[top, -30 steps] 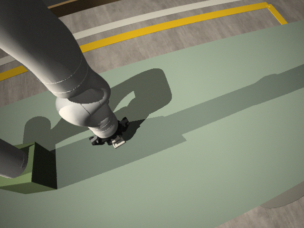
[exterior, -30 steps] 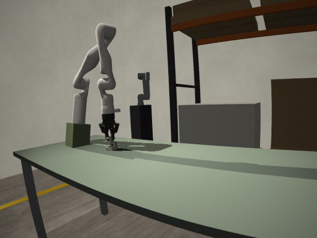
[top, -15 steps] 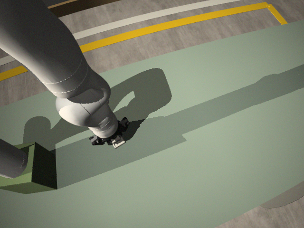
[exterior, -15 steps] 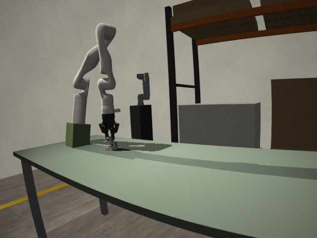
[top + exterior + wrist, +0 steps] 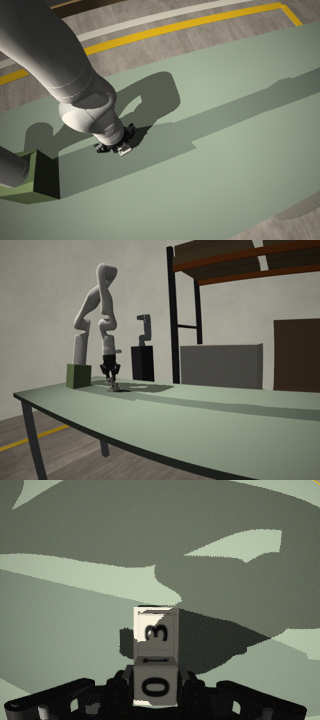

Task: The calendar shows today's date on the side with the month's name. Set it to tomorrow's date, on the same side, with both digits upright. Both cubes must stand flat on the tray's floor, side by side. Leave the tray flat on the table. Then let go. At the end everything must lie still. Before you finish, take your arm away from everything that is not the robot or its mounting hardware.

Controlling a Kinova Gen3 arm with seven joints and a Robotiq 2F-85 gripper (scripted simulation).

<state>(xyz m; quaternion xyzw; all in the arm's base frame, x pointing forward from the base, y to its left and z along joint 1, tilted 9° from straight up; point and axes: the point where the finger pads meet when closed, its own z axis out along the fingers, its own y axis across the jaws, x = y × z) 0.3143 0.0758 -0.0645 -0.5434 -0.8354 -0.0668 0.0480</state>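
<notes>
The white cube lies 1 cm below my hand. From my hand the other things lie so: white tray: 1 cm behind, 2 cm to the left, 7 cm below.
</notes>
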